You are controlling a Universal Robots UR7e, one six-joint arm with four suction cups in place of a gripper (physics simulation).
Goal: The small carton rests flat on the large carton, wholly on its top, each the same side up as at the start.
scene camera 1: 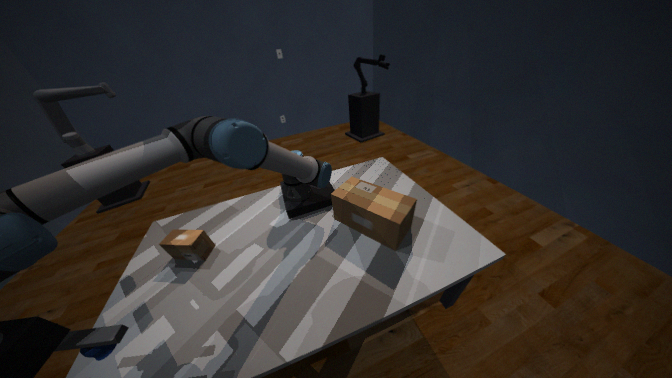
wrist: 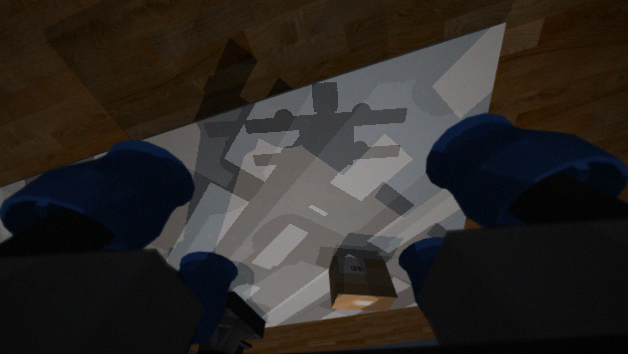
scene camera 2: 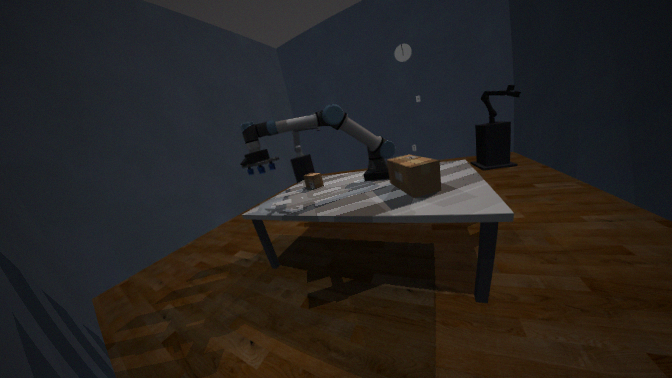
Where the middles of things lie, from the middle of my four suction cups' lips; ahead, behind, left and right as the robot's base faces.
Scene:
My suction cup is 48 cm past the small carton (scene camera 1: pixel 180 244), 23 cm above it and 8 cm to the right of it. The rest, counted from my suction cup: large carton (scene camera 1: pixel 383 215) (83 cm to the left, 20 cm below, 18 cm behind).

